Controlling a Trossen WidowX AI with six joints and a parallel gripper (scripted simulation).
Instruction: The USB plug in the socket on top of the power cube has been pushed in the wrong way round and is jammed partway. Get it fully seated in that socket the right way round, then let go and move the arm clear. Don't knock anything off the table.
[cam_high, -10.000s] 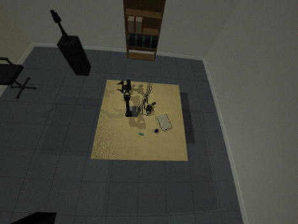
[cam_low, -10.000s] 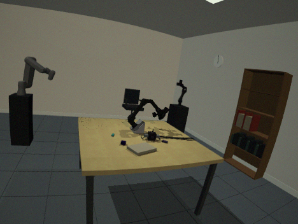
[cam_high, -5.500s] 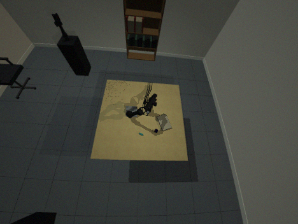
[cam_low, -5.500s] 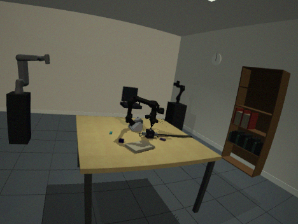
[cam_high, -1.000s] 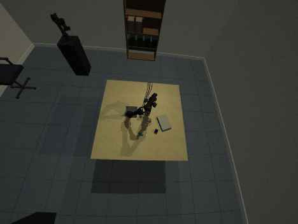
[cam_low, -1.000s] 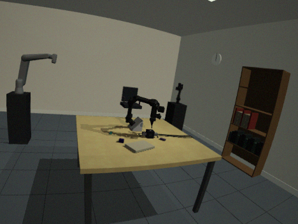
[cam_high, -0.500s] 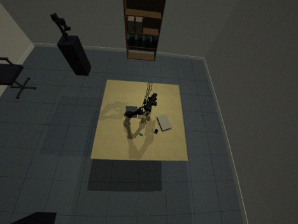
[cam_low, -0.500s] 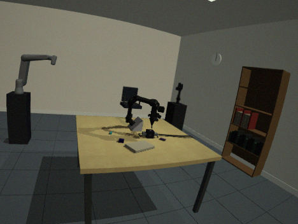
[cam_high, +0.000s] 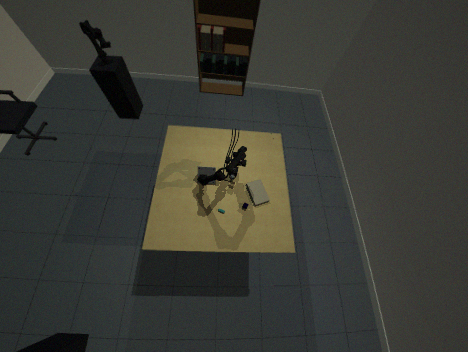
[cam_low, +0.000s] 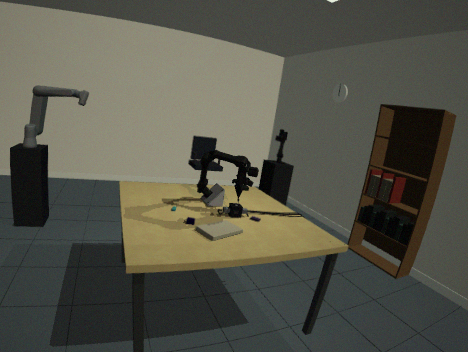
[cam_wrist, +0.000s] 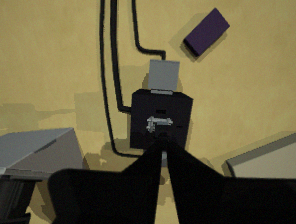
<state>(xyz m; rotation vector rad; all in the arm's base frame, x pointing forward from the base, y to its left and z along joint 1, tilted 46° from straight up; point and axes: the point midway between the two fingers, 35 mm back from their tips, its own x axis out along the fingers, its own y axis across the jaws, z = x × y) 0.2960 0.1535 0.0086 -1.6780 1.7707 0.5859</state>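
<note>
Now: the USB plug 20 mm below my gripper tip. From my gripper tip the other things lie so: cyan piece 400 mm to the right, 130 mm below, 110 mm behind; then flat slab 240 mm ahead, 210 mm to the right, 120 mm below; then blue block 350 mm to the right, 120 mm below, 110 mm ahead.
</note>
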